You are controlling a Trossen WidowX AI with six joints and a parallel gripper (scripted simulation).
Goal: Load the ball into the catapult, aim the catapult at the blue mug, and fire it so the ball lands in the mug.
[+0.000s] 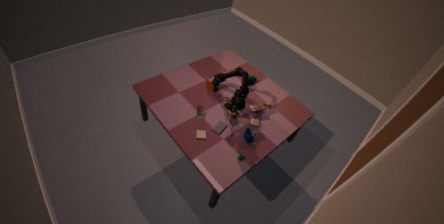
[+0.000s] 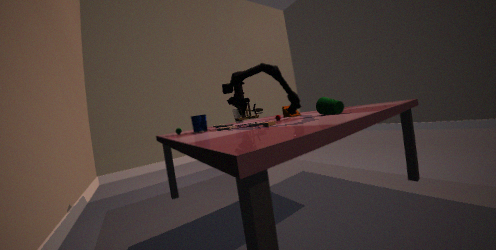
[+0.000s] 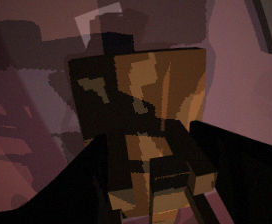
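Right now my gripper tip is 210 mm to the right of the red ball, 110 mm past it and 50 mm above it. Also, from my gripper tip: dark plate (190 mm to the right, 60 mm below, 40 mm ahead); then blue mug (260 mm ahead, 90 mm to the right, 30 mm below); then catapult (60 mm behind, 40 mm to the left, 20 mm above).
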